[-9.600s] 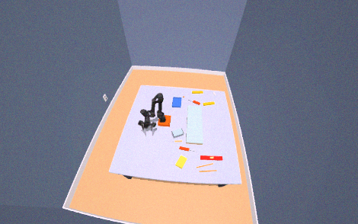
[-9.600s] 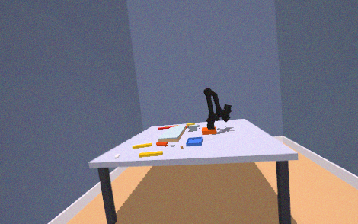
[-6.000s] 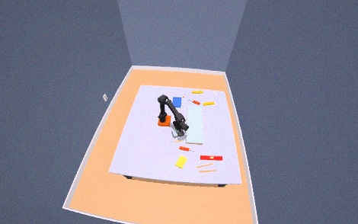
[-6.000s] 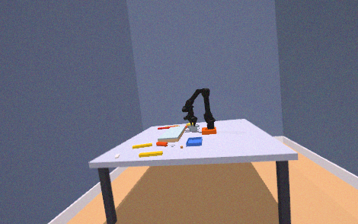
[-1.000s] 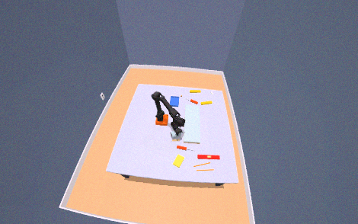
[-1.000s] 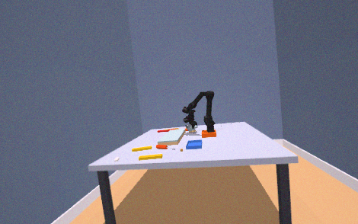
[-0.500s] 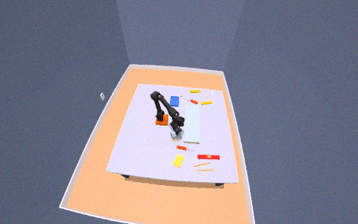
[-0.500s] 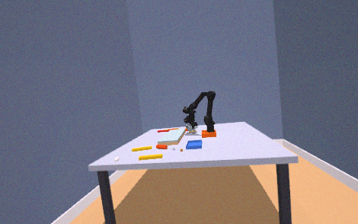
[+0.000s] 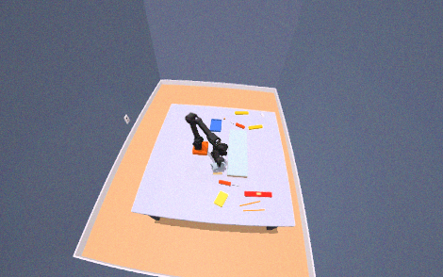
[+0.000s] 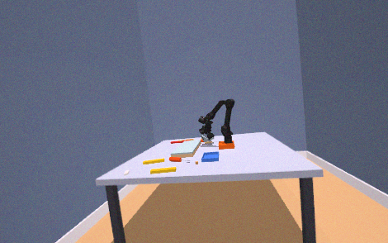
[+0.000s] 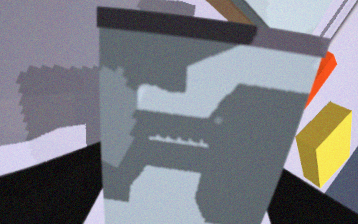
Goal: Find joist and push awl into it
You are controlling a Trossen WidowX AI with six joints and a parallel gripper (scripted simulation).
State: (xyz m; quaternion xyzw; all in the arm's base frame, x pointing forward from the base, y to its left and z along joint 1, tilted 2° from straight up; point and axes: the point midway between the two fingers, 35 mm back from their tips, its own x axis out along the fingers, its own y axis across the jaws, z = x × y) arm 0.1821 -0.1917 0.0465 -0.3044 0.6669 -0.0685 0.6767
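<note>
The stud finder lies 1 cm behind my gripper tip, 2 cm to the right of it and 2 cm below it. Round my gripper tip: awl (4 cm behind, 5 cm to the right, 6 cm below); then red level (33 cm ahead, 25 cm to the right, 5 cm below); then yellow block (2 cm ahead, 28 cm to the right, 5 cm below).
</note>
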